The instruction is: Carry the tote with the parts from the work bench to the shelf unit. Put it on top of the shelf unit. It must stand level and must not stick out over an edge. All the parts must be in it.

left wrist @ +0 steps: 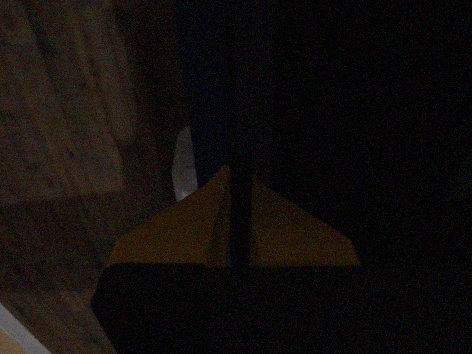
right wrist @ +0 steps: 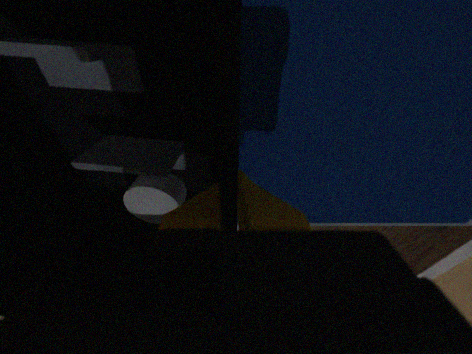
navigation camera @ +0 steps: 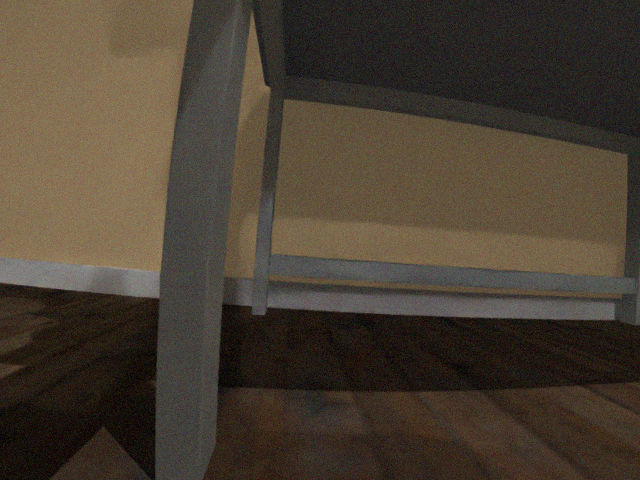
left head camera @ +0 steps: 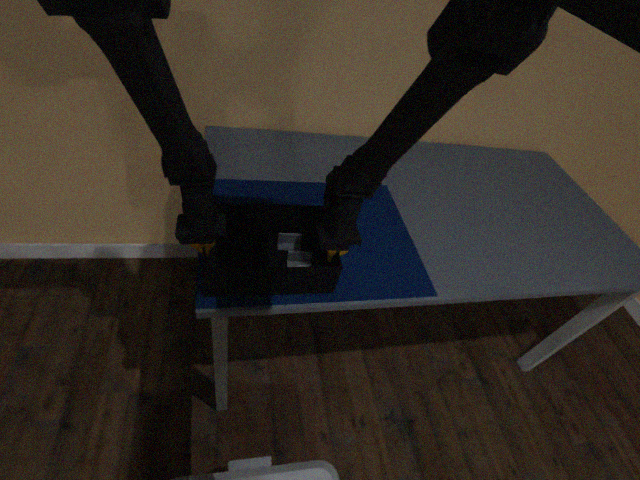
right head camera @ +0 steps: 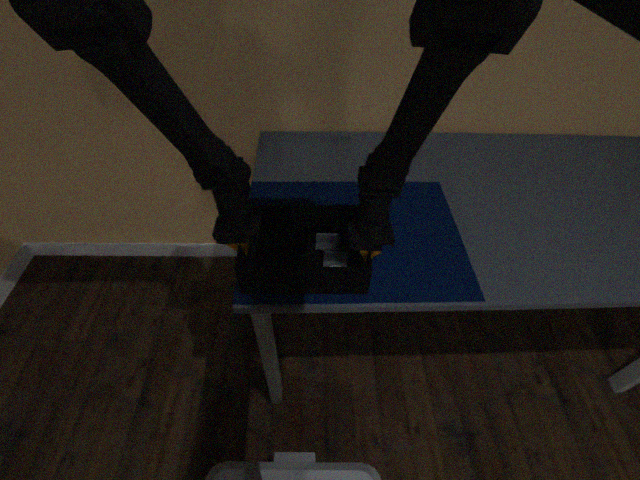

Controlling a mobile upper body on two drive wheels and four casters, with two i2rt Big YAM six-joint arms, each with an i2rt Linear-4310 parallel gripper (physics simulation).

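Places are measured from the left arm's base along level axes (x right, y back, z down), in centimetres.
Where they show: left gripper, fingertip midpoint: point(left head camera: 206, 254) point(right head camera: 245, 253); right gripper, fingertip midpoint: point(left head camera: 329, 260) point(right head camera: 365, 261).
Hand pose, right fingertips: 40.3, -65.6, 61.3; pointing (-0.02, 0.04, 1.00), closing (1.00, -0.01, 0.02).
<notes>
Things, the pixels of their top centre, and the offset from my right fingertips, as dx, dy, dz. "pt": a spot on its surface instead. Level surfaces: height alone.
- black tote, middle of its top: point(left head camera: 272, 233) point(right head camera: 304, 233) -14.9, -2.2, -7.3
- blue mat, its level: dz +3.3
- grey work bench, its level: dz +3.5
- round part, middle of its top: point(right wrist: 152, 207) -7.4, +3.7, +0.1
- flat block, middle of its top: point(right wrist: 124, 182) point(left head camera: 301, 254) point(right head camera: 335, 254) -7.4, -0.6, -1.5
- left leg, surface spot: point(left head camera: 219, 362) pt -26.8, +8.7, +36.3
The black tote point(left head camera: 270, 252) stands on the blue mat point(left head camera: 385, 257) at the near left corner of the grey work bench point(left head camera: 485, 219); it also shows in the right head view point(right head camera: 304, 252). Grey parts point(left head camera: 291, 248) lie inside it. In the right wrist view a round part point(right wrist: 150, 200) and a flat block point(right wrist: 129, 154) lie in the tote. My left gripper point(left head camera: 201, 245) is shut on the tote's left wall, a thin dark strip between its yellow fingers point(left wrist: 239, 218). My right gripper point(left head camera: 337, 252) is shut on the tote's right wall point(right wrist: 229, 207).
The bench's near left leg point(left head camera: 219, 362) stands on the dark wooden floor; it is close in the navigation view point(navigation camera: 194, 238). A white skirting board point(left head camera: 132, 250) runs along the tan wall. My own base point(left head camera: 270, 469) shows at the bottom edge.
</notes>
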